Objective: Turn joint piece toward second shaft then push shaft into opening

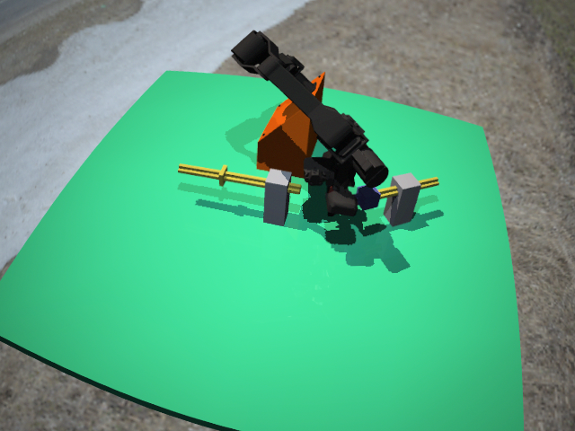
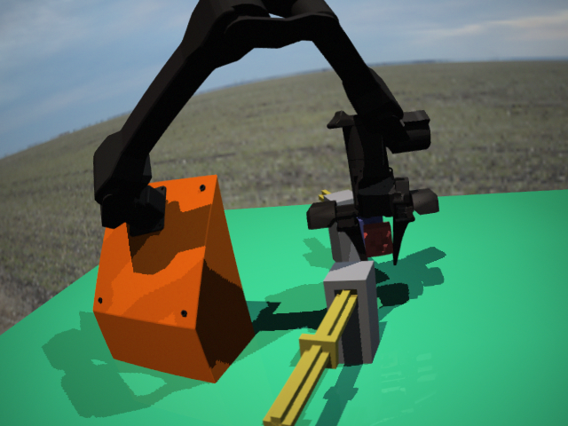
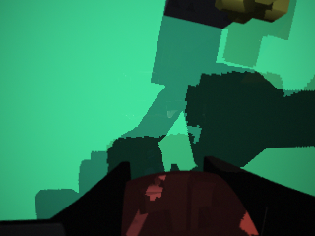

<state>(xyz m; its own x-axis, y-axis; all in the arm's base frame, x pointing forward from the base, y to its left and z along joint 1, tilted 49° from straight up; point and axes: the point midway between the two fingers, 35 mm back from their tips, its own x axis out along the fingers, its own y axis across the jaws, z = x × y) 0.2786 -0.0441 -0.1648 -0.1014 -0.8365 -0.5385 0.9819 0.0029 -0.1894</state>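
My gripper tip is 20 mm to the right of the red joint piece and 40 mm below it.
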